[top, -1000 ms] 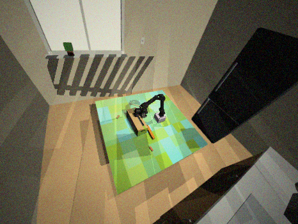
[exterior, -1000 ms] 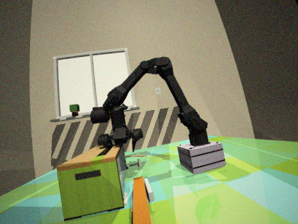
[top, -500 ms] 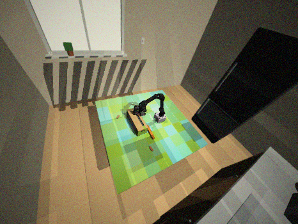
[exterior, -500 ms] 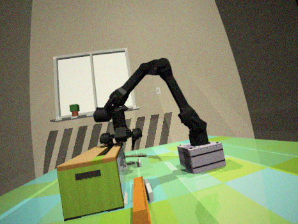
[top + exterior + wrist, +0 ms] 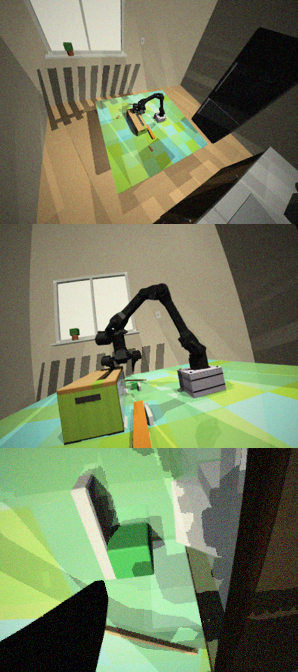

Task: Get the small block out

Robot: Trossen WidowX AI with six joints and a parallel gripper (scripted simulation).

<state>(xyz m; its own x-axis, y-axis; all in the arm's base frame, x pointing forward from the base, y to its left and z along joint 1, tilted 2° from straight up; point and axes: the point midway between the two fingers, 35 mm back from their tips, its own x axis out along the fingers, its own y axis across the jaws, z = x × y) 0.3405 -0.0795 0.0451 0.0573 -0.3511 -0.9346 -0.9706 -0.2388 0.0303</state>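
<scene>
Right now my gripper tip is 1 cm past the green block, 5 cm to the left of it and 7 cm above it. Also, from my gripper tip: orange bar: 12 cm behind, 31 cm to the left, 8 cm below; then box: 1 cm ahead, 13 cm to the left, 3 cm below; then thin stick: 1 cm ahead, 24 cm to the right, 9 cm below.
</scene>
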